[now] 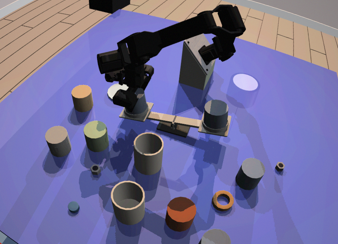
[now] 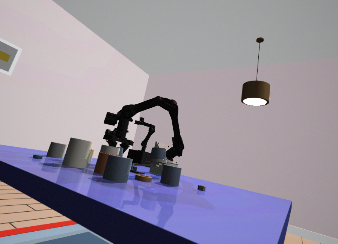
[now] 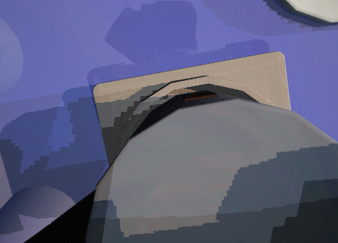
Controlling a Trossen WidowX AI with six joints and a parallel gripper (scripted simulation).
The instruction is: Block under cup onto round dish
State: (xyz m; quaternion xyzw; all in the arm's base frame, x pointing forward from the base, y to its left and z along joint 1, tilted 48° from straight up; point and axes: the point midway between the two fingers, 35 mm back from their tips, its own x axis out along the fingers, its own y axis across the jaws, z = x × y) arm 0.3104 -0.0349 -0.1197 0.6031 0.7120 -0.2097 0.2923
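The round dish lies 70 mm behind my gripper tip, 110 mm to the right of it and 50 mm below it. The rest, counted from my gripper tip: pale green block 10 mm below.
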